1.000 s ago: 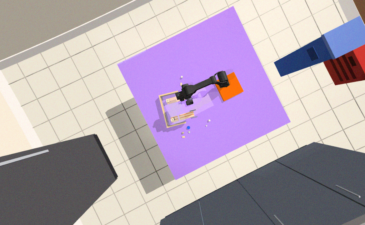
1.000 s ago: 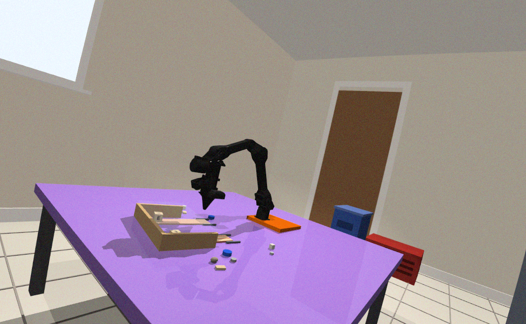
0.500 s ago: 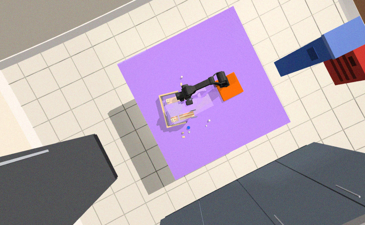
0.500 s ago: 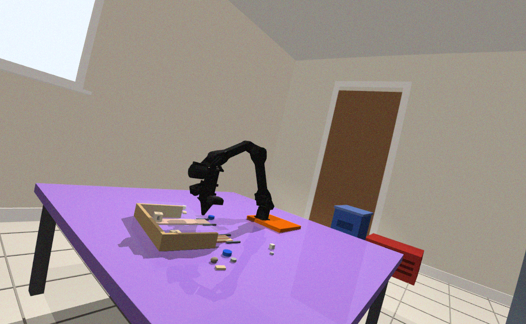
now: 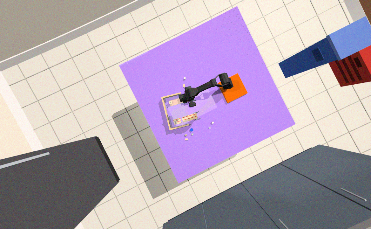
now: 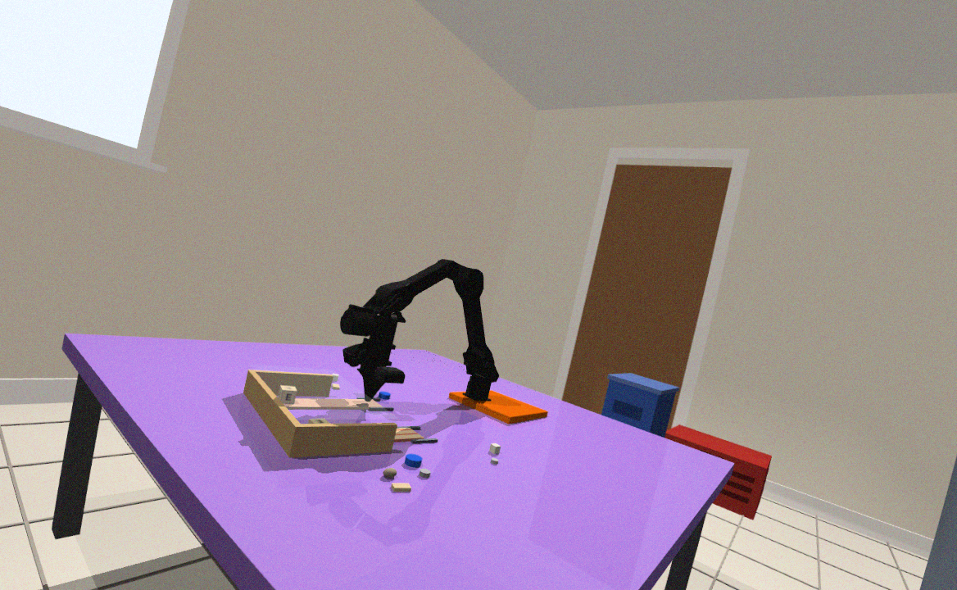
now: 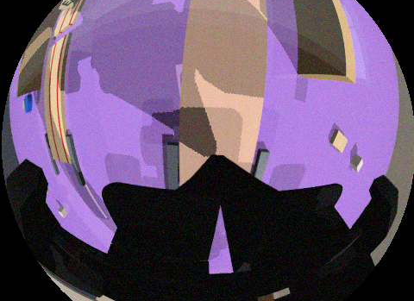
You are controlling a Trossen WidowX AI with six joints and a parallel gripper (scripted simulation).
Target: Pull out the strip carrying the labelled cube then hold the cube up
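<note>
The tan strip is 9 cm ahead of my gripper tip and 1 cm below it.
</note>
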